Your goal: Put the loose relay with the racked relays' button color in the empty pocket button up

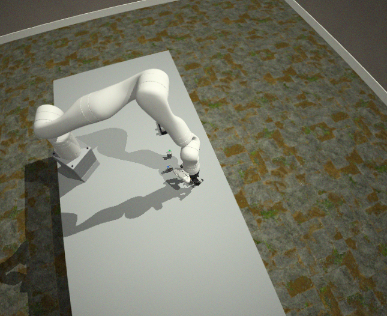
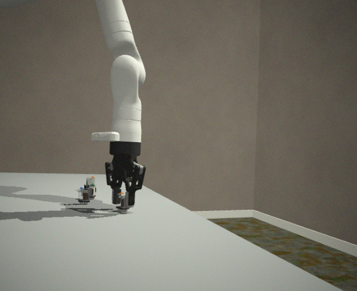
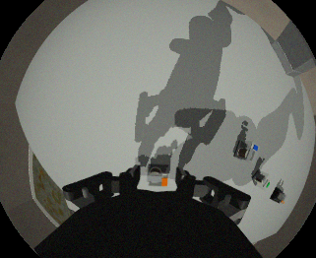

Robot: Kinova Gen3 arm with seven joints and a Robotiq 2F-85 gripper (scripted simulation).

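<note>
Right now my hand is 80 mm past the green-button relay, 180 mm to the right of it and 10 mm above it. The rest, counted from my hand: blue-button relay: 90 mm behind, 100 mm to the left, 10 mm below.
</note>
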